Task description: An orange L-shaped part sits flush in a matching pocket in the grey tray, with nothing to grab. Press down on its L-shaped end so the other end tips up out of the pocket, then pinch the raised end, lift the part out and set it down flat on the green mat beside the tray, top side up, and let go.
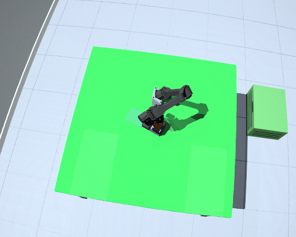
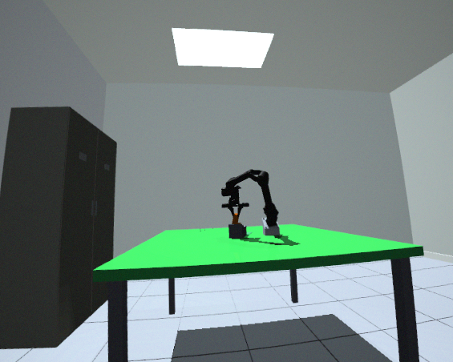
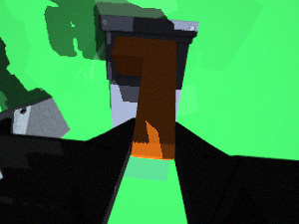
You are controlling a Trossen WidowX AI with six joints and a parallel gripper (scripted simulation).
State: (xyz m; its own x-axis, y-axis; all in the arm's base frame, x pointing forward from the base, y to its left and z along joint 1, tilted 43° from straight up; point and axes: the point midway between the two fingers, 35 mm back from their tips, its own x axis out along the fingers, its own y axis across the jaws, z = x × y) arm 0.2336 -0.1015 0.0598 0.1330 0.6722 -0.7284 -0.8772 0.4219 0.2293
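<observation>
Now: gripper tip 80 mm past the pale green mat, 120 mm to the left of it and 140 mm above it. Round my gripper tip: orange L-shaped part: 30 mm to the left, 30 mm below.
</observation>
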